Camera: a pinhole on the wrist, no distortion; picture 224 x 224 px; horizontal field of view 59.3 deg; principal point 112.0 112.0 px. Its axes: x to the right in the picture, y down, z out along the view. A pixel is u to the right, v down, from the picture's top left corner.
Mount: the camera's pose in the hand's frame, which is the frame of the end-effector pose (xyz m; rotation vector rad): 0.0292 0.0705 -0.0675 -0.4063 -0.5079 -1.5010
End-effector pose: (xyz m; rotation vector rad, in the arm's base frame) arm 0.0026 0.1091 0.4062 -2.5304 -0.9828 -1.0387
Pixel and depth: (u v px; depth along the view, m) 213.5 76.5 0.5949
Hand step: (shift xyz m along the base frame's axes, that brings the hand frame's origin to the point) 0.3466 0.0986 -0.5023
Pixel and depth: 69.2 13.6 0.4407
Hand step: 0.2656 -0.2941 -0.3073
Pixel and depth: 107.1 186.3 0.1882
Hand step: 0.2141 -0.0517 0.0019
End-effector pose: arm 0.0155 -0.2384 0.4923 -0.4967 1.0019 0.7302
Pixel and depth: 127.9 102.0 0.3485
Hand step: -0.0460 0.3149 0.1088
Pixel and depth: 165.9 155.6 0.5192
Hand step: 0.1139 0.4997 0.0996
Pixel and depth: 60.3 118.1 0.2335
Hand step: -0.1264 0.2362 0.0129
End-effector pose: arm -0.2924 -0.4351 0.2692 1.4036 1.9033 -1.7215
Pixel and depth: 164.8 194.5 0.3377
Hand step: -0.0520 -0.1868 -0.3044
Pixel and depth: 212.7 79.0 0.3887
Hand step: -0.0326 -0.3580 -0.1388
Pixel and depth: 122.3 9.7 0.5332
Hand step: 0.2363 -0.5085 -0.1284
